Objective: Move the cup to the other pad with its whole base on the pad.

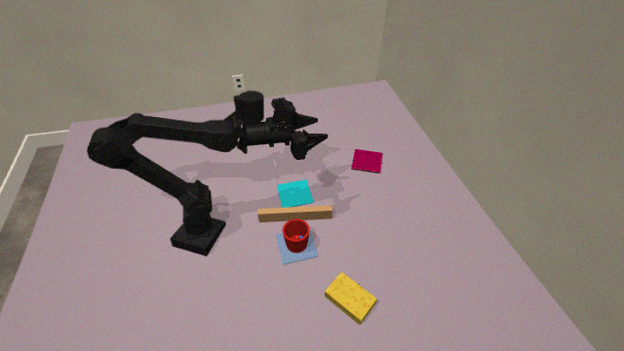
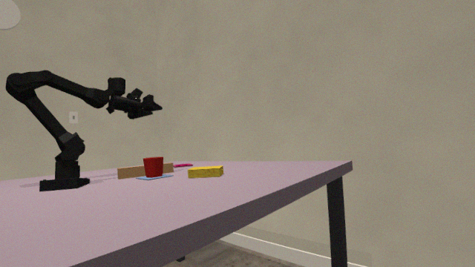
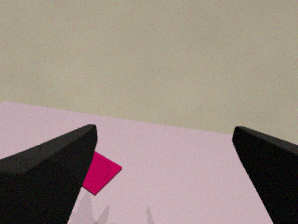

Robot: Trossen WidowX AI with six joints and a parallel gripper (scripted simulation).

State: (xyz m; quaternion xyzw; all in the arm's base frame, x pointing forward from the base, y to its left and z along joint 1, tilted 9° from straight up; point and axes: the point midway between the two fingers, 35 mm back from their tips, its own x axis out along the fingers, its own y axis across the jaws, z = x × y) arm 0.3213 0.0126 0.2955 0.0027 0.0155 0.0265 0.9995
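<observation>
Now: hand 26 cm above the red cup, 16 cm to the left of it and 8 cm past it. Also, from my hand: yellow sponge 34 cm to the right, 27 cm below, 2 cm ahead; wooden bar 28 cm below, 6 cm to the right, 6 cm behind.
</observation>
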